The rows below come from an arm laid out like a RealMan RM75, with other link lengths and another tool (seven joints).
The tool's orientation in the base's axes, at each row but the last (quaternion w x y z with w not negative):
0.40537, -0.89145, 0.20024, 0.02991
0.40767, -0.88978, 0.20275, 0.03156
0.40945, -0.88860, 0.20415, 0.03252
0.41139, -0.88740, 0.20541, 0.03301
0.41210, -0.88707, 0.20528, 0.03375
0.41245, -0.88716, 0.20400, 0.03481
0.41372, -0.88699, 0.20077, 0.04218
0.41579, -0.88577, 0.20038, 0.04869
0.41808, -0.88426, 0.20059, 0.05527
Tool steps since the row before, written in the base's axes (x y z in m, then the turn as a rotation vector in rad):
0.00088, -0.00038, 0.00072, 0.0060, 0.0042, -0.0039
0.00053, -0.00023, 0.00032, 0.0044, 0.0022, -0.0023
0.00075, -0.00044, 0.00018, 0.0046, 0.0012, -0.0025
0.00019, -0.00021, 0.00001, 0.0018, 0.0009, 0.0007
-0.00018, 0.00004, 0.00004, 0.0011, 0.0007, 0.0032
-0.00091, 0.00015, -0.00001, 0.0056, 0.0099, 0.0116
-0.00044, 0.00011, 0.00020, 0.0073, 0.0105, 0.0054
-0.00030, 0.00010, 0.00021, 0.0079, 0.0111, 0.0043
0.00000, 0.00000, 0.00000, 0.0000, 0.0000, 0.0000
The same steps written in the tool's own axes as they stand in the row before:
0.00078, -0.00062, -0.00067, 0.0050, -0.0020, 0.0064
0.00049, -0.00030, -0.00032, 0.0038, -0.0013, 0.0036
0.00079, -0.00016, -0.00036, 0.0044, -0.0007, 0.0030
0.00024, 0.00004, -0.00014, 0.0012, -0.0017, 0.0004
-0.00019, 0.00002, -0.00002, 0.0000, -0.0031, -0.0015
-0.00088, 0.00028, 0.00002, -0.0008, -0.0162, 0.0004
-0.00049, -0.00003, -0.00009, 0.0020, -0.0128, 0.0050
-0.00036, -0.00009, -0.00008, 0.0026, -0.0126, 0.0062
0.00000, 0.00000, 0.00000, 0.0000, 0.0000, 0.0000

